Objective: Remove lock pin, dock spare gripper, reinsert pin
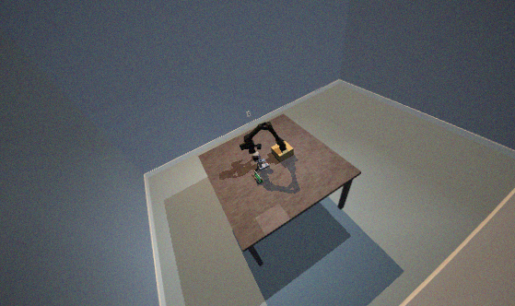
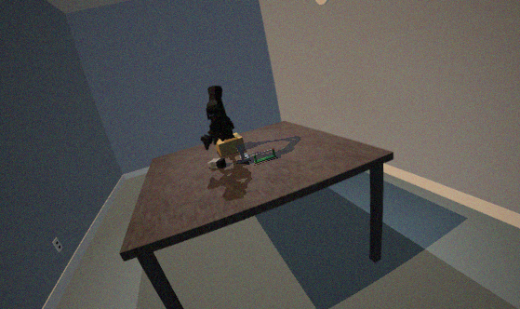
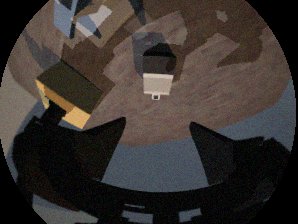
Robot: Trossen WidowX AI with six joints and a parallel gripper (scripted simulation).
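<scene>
Now: the spare gripper 11 cm below my gripper tip. Round my gripper tip: grey post (18 cm to the left, 8 cm below); then green strip (9 cm ahead, 30 cm to the left, 11 cm below).
</scene>
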